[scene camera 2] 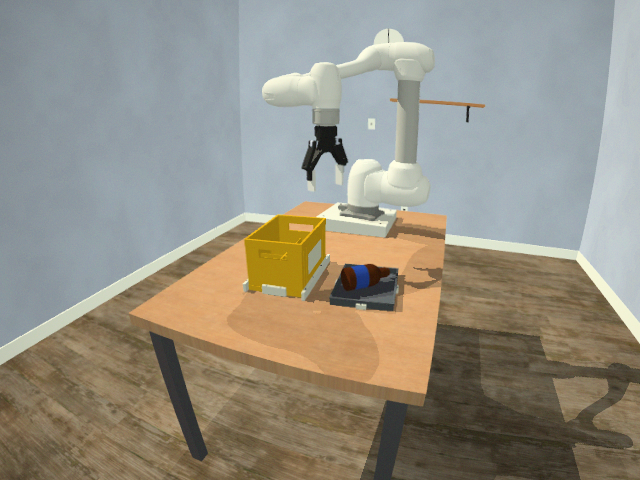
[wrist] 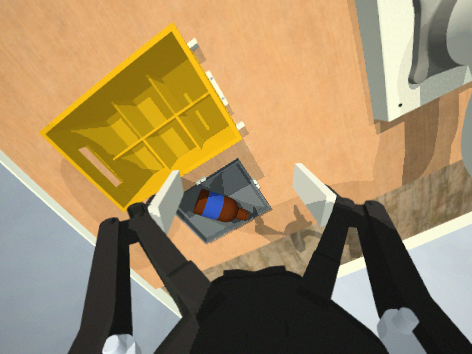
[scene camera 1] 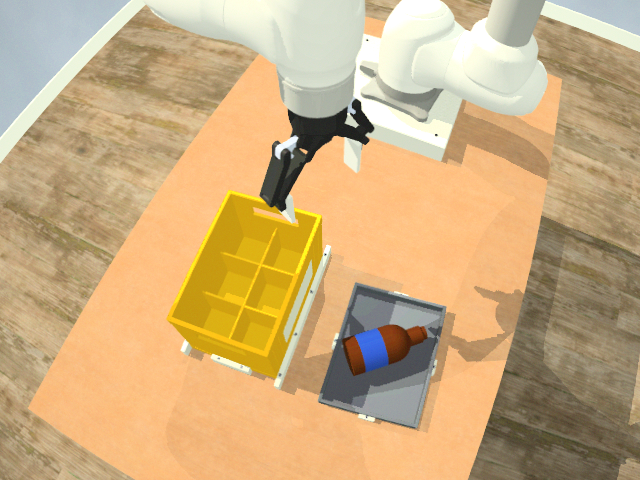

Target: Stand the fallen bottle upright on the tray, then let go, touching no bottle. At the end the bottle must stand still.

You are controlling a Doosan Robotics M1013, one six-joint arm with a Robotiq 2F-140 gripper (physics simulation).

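Pixels of known places: gripper, fingertip midpoint: (scene camera 2: pixel 326 187) (wrist: pixel 238 178) (scene camera 1: pixel 320 190); arm's base at its link origin: (scene camera 2: pixel 362 214) (wrist: pixel 448 27) (scene camera 1: pixel 405 89).
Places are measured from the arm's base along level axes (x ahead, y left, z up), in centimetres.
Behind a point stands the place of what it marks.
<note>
A brown bottle with a blue label (scene camera 1: pixel 373 350) @(x 64.9, y 23.5, z 2.5 cm) (scene camera 2: pixel 361 276) @(x 66.6, y 24.8, z 0.8 cm) (wrist: pixel 215 205) @(x 62.5, y 21.4, z 2.0 cm) lies on its side in the grey tray (scene camera 1: pixel 368 416) @(x 75.0, y 28.5, z -3.7 cm) (scene camera 2: pixel 361 300) @(x 74.9, y 28.2, z -2.6 cm) (wrist: pixel 207 239) @(x 72.0, y 36.7, z -3.8 cm). In scene camera 1 its neck points right, toward the tray's right wall, and its base lies near the left wall. My gripper (scene camera 1: pixel 321 190) @(x 52.4, y 5.7, z 24.1 cm) (scene camera 2: pixel 325 181) @(x 52.4, y 5.7, z 24.1 cm) (wrist: pixel 238 178) @(x 52.4, y 5.7, z 24.1 cm) is open, with nothing between its fingers. It hangs well above the table, behind the yellow crate's far end and away from the bottle. In the wrist view the left finger pad overlaps a corner of the tray.
A yellow crate (scene camera 1: pixel 178 321) @(x 79.8, y -6.2, z 12.3 cm) (scene camera 2: pixel 273 268) @(x 78.7, y 0.8, z 3.6 cm) (wrist: pixel 82 102) @(x 71.2, y -9.6, z 12.2 cm) with empty compartments stands beside the tray, between low white rails. The robot's white base plate (scene camera 1: pixel 403 142) @(x 14.6, y 6.3, z -2.9 cm) (scene camera 2: pixel 356 224) @(x 15.0, y 2.7, z -0.5 cm) (wrist: pixel 382 75) @(x 14.8, y 4.9, z -0.4 cm) is at the table's back. The wooden table (scene camera 1: pixel 248 434) @(x 89.3, y 10.8, z -5.2 cm) (scene camera 2: pixel 289 335) @(x 96.1, y 16.6, z -5.2 cm) (wrist: pixel 300 75) @(x 31.3, y -1.0, z -5.2 cm) carries all of these.
</note>
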